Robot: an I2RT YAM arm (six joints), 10 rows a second.
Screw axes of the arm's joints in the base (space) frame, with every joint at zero. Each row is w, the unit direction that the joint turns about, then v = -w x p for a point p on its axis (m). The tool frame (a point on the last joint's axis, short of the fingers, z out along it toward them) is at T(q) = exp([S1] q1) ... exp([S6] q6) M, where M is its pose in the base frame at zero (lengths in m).
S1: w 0 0 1 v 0 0 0
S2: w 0 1 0 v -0.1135 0 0.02
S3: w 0 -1 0 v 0.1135 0 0.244
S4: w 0 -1 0 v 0.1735 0 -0.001
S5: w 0 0 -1 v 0 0.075 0
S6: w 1 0 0 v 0 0.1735 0
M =
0 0 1 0.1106
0 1 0 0
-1 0 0 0.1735
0 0 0 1
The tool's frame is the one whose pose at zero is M.
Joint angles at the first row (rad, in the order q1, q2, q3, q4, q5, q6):
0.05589 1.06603 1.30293 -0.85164 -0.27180 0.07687
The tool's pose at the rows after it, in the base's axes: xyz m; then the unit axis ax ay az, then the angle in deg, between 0 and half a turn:
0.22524 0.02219 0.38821 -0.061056 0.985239 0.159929 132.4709
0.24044 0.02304 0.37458 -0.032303 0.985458 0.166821 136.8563
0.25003 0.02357 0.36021 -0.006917 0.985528 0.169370 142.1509
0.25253 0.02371 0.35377 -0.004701 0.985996 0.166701 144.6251
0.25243 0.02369 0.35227 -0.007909 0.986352 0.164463 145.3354
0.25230 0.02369 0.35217 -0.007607 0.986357 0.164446 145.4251
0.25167 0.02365 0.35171 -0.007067 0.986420 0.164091 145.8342
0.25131 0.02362 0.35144 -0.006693 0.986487 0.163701 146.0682
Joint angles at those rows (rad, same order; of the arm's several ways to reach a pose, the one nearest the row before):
0.05590 1.15988 1.34375 -0.90008 -0.27217 0.05666
0.05590 1.21939 1.34336 -0.90999 -0.27217 0.10358
0.05587 1.26860 1.34147 -0.94626 -0.27219 0.14133
0.05587 1.28728 1.33993 -0.97029 -0.27219 0.13904
0.05587 1.29071 1.33993 -0.98098 -0.27181 0.13026
0.05590 1.29071 1.33992 -0.98249 -0.27179 0.13067
0.05588 1.29072 1.33995 -0.98976 -0.27181 0.13065
0.05589 1.29074 1.33996 -0.99395 -0.27142 0.13066

